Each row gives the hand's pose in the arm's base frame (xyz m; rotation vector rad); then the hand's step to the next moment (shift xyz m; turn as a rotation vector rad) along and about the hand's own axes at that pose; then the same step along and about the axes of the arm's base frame.
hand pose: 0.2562 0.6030 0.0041 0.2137 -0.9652 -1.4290
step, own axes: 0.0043 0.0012 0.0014 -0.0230 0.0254 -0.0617
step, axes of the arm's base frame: -0.0007 -0.0030 0.0035 0.0631 0.0000 -0.0317
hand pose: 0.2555 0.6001 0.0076 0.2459 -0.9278 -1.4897
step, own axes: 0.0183 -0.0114 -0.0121 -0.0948 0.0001 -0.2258
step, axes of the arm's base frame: -0.0037 -0.0229 -0.0086 0.1643 -0.0022 -0.1816
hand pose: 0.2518 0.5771 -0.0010 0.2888 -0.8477 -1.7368
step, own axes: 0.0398 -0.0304 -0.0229 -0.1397 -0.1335 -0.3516
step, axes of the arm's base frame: -0.0227 -0.0418 -0.0277 0.1547 0.0048 -0.3701
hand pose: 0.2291 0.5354 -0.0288 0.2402 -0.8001 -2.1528
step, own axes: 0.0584 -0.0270 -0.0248 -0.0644 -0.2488 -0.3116
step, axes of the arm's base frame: -0.0449 -0.0425 -0.0305 0.0160 0.0213 -0.4030
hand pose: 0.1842 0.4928 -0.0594 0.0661 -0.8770 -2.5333
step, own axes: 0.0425 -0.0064 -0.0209 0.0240 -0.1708 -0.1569
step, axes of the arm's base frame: -0.0367 -0.0261 -0.0162 -0.0608 0.0178 -0.2244
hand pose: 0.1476 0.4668 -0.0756 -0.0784 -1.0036 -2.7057
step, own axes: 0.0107 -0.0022 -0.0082 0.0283 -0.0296 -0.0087
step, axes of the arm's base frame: -0.0106 -0.0060 -0.0062 -0.0346 0.0098 -0.0215
